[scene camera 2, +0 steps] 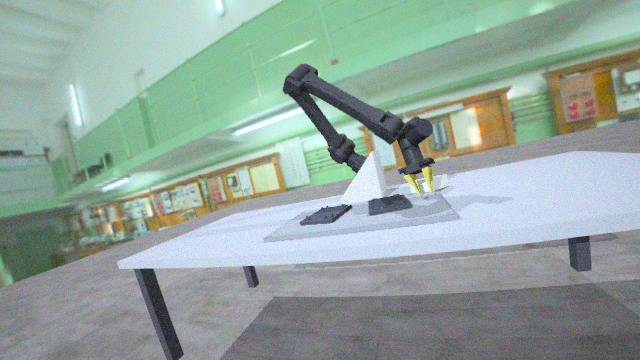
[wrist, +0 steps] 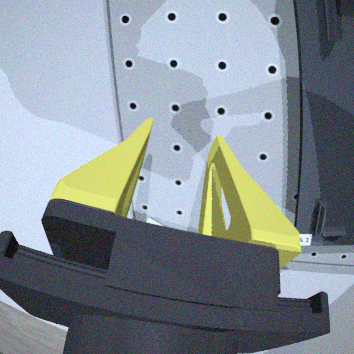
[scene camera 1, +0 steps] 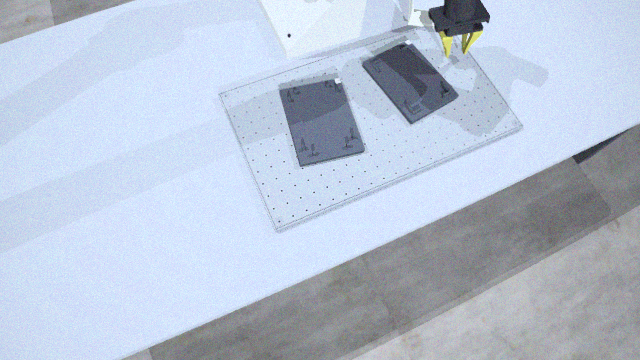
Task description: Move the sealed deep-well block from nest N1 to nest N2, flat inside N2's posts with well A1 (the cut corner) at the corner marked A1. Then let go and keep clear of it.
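Where they show: gripper, between the fingertips: (scene camera 2: 426, 194) (wrist: 181, 134) (scene camera 1: 455, 54); arm's base, origin of its link: (scene camera 2: 365, 167).
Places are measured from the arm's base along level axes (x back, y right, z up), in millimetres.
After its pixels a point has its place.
Note:
My gripper (scene camera 1: 456, 55) {x -308, y -210, z -102 mm} (scene camera 2: 425, 193) {x -308, y -210, z -102 mm} (wrist: 181, 134) {x -308, y -210, z -102 mm} is partly open, fingertips apart with nothing between them, above the right rear end of the perforated plate. A white, block-like thing (scene camera 1: 421, 18) {x -200, y -192, z -95 mm} (scene camera 2: 442, 182) {x -171, y -284, z -101 mm} stands behind the gripper. It may be the deep-well block; its cut corner cannot be made out. A white bit (wrist: 156, 221) {x -233, y -234, z -111 mm} shows low between the fingers in the wrist view. Two dark nests with small posts, left (scene camera 1: 322, 117) {x -333, y 112, z -102 mm} (scene camera 2: 326, 215) {x -373, y 104, z -102 mm} and right (scene camera 1: 407, 75) {x -315, y -87, z -102 mm} (scene camera 2: 390, 204) {x -364, y -99, z -102 mm} (wrist: 330, 175) {x -292, y -128, z -102 mm}, hold no block. Which is N1 or N2 cannot be read. A white A1 tag (wrist: 305, 240) {x -241, y -132, z -102 mm} marks the right nest's corner.
The perforated plate (scene camera 1: 320, 180) {x -442, y 168, z -114 mm} (scene camera 2: 290, 234) {x -485, y 185, z -114 mm} carries both nests. A large white wedge (scene camera 1: 325, 25) {x -166, y 25, z -61 mm} (scene camera 2: 367, 182) {x -168, y -19, z -48 mm} stands behind them, near the arm's base. The white table's front edge (scene camera 2: 350, 252) {x -588, y -9, z -139 mm} lies beyond the plate, with the floor below.

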